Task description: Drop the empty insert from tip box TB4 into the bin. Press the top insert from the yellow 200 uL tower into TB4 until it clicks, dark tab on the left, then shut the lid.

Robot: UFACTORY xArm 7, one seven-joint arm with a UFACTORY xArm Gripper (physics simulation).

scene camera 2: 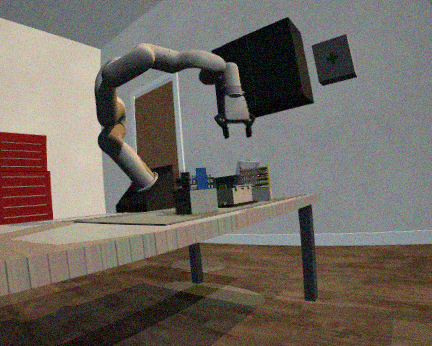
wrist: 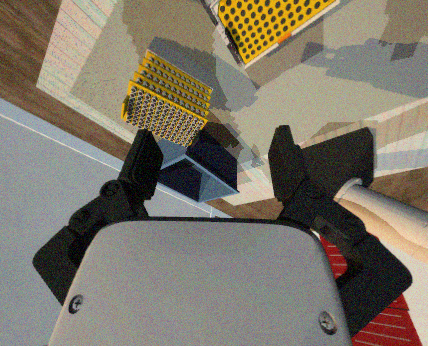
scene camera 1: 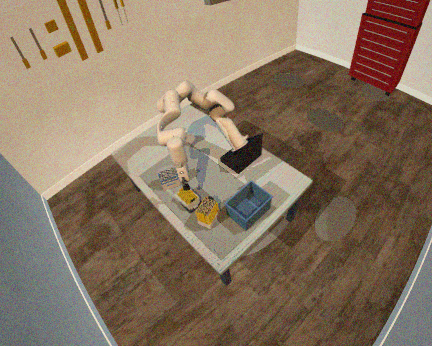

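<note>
My gripper is open and empty, pointing down high above the table near the tip box. Tip box TB4 stands on the table with its lid open. Its yellow insert sits in the box and shows rows of dark holes; the wrist view cuts it off at the top. The yellow tower stands beside the box, with stacked yellow inserts. The blue bin stands beyond the tower and looks empty.
A grey-blue rack stands on the other side of TB4 from the yellow tower. The arm's black base block stands at the far side of the table. A red tool cabinet stands on the floor.
</note>
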